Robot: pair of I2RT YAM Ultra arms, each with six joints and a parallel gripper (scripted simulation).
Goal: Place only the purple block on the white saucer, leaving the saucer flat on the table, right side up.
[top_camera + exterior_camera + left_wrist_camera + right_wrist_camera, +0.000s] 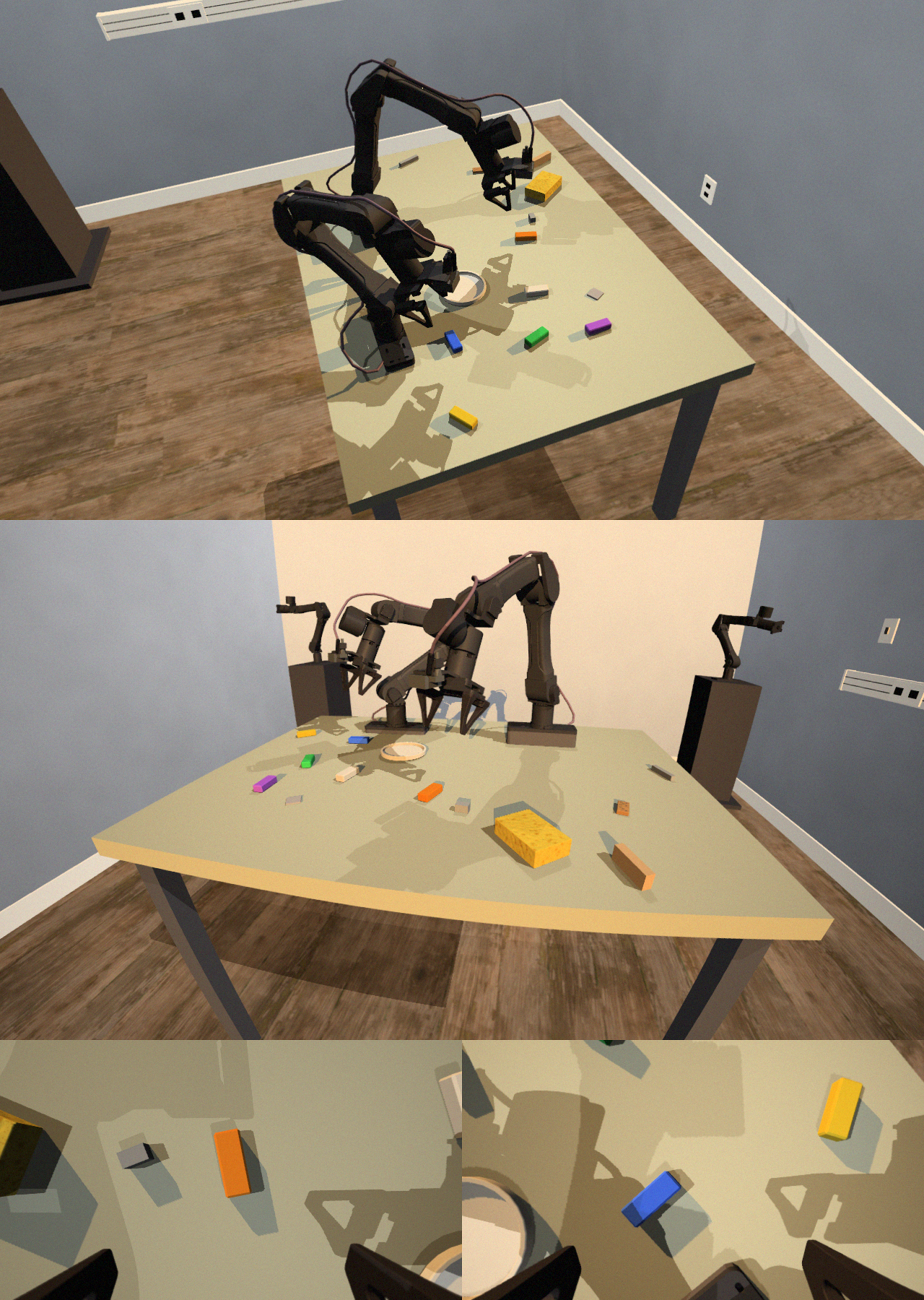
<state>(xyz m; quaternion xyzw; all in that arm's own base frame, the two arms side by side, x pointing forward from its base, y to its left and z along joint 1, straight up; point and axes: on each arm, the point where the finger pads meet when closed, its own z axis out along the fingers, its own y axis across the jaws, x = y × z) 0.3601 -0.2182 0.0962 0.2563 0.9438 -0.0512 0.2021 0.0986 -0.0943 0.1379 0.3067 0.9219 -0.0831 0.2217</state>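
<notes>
My right hand is 37 cm short of the purple block, 3 cm to the left of it and 14 cm above it. The rest, counted from my right hand: blue block 3 cm ahead, 2 cm to the left, 14 cm below; white saucer 9 cm ahead, 19 cm to the left, 14 cm below; yellow block 1 cm ahead, 19 cm to the right, 14 cm below.
</notes>
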